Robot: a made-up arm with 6 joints. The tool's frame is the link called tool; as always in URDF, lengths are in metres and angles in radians. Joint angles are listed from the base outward. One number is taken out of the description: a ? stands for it. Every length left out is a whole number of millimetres.
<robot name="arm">
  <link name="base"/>
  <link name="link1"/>
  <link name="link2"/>
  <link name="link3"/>
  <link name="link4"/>
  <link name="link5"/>
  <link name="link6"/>
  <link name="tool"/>
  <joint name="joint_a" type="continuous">
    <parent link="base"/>
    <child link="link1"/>
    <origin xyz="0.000 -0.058 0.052" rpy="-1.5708 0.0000 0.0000"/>
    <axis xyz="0 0 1"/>
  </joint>
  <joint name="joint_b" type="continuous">
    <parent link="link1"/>
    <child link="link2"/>
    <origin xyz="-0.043 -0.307 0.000" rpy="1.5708 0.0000 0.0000"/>
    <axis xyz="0 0 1"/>
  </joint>
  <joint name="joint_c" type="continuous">
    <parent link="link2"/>
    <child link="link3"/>
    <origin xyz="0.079 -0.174 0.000" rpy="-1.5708 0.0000 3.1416"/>
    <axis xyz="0 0 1"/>
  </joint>
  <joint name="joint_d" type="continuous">
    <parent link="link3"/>
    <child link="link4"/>
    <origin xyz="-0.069 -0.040 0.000" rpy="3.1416 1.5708 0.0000"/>
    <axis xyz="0 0 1"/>
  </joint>
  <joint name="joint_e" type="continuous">
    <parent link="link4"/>
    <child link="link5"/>
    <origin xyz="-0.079 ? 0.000" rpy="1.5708 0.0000 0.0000"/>
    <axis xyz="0 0 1"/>
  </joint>
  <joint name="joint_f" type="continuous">
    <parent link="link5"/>
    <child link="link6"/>
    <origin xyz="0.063 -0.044 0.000" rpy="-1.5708 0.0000 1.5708"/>
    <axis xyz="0 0 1"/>
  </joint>
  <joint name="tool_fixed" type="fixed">
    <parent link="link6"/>
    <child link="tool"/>
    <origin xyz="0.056 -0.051 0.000" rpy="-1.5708 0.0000 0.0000"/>
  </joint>
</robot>
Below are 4 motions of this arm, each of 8 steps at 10 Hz.
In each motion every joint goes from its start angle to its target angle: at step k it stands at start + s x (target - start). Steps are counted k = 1, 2, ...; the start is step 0. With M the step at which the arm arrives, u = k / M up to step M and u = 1 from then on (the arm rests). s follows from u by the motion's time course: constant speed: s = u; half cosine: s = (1 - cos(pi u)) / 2; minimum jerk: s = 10 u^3 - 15 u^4 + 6 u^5.
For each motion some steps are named. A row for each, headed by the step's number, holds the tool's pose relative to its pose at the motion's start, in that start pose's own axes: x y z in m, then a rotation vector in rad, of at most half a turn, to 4 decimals.
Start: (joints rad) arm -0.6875 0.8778 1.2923 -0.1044 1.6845 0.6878
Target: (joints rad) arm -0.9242 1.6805 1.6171 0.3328 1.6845 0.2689
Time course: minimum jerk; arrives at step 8
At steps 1, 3, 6, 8:
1: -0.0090 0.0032 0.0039 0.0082 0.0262 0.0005
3: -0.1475 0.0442 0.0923 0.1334 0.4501 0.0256
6: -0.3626 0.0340 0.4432 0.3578 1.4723 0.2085
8: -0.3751 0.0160 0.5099 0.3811 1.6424 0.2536

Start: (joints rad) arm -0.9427 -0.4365 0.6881 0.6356 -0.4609 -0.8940
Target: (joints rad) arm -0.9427 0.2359 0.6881 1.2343 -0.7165 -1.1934
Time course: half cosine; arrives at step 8
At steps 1, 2, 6, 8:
1: 0.0064 0.0145 0.0009 0.0050 0.0045 0.0474
2: 0.0208 0.0569 0.0041 0.0180 0.0169 0.1820
6: -0.0214 0.3210 0.0473 0.0677 0.0609 1.0446
8: -0.0549 0.3626 0.0618 0.0750 0.0581 1.2179

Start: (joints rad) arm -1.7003 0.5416 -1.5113 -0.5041 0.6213 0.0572
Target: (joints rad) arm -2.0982 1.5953 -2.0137 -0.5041 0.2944 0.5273
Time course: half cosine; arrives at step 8
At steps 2, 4, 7, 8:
2: 0.0093 -0.0455 0.0333 -0.1455 -0.1250 0.0473
4: -0.0095 -0.1396 0.1430 -0.5178 -0.3399 0.1457
7: -0.1230 -0.1884 0.3199 -1.0081 -0.4124 0.2347
8: -0.1360 -0.1870 0.3346 -1.0466 -0.4075 0.2394

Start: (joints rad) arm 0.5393 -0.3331 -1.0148 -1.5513 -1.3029 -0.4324
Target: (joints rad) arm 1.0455 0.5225 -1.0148 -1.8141 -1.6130 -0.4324
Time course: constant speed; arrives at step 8
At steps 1, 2, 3, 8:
1: -0.0802 -0.0671 0.0018 -0.1079 0.1186 0.0600
2: -0.1543 -0.1395 0.0174 -0.2177 0.2349 0.1193
3: -0.2207 -0.2154 0.0464 -0.3293 0.3488 0.1769
8: -0.4076 -0.5705 0.3617 -0.9139 0.8825 0.4031

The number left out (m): -0.355
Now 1 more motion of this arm.
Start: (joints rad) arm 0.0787 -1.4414 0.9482 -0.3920 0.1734 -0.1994
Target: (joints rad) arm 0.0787 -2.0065 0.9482 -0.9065 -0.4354 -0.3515
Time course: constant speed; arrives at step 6
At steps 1, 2, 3, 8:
1: -0.0188 -0.0821 0.0133 -0.1710 0.0284 0.0157
2: -0.0456 -0.1613 0.0377 -0.3420 0.0774 0.0277
3: -0.0799 -0.2351 0.0732 -0.5108 0.1467 0.0351
8: -0.2184 -0.4015 0.2407 -0.9821 0.4701 0.0229

